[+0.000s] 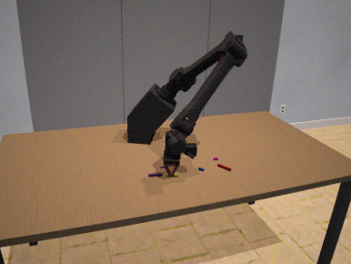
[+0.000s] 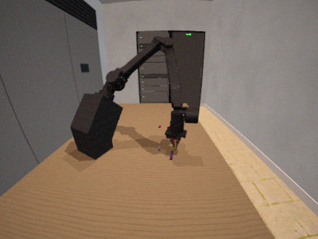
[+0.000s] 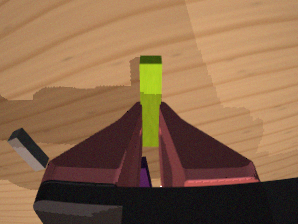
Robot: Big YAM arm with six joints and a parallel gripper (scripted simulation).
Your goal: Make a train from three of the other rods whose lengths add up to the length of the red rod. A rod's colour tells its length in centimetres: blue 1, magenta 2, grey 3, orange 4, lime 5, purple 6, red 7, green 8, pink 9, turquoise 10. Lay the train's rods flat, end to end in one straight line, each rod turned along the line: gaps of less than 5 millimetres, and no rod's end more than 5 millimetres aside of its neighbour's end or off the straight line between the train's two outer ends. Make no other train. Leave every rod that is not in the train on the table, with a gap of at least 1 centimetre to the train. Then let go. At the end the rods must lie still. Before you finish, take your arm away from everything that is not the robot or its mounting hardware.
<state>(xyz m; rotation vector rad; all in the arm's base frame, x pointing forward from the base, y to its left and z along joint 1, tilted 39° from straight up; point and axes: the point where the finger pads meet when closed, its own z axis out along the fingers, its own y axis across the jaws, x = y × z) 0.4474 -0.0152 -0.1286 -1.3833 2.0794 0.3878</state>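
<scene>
My gripper is now 1 cm to the right of the lime rod and 1 cm above it. Round my hand: grey rod 9 cm behind, 1 cm to the right, 1 cm below; then purple rod 6 cm to the right, 2 cm behind, 1 cm below; then red rod 26 cm to the left, 1 cm below.
</scene>
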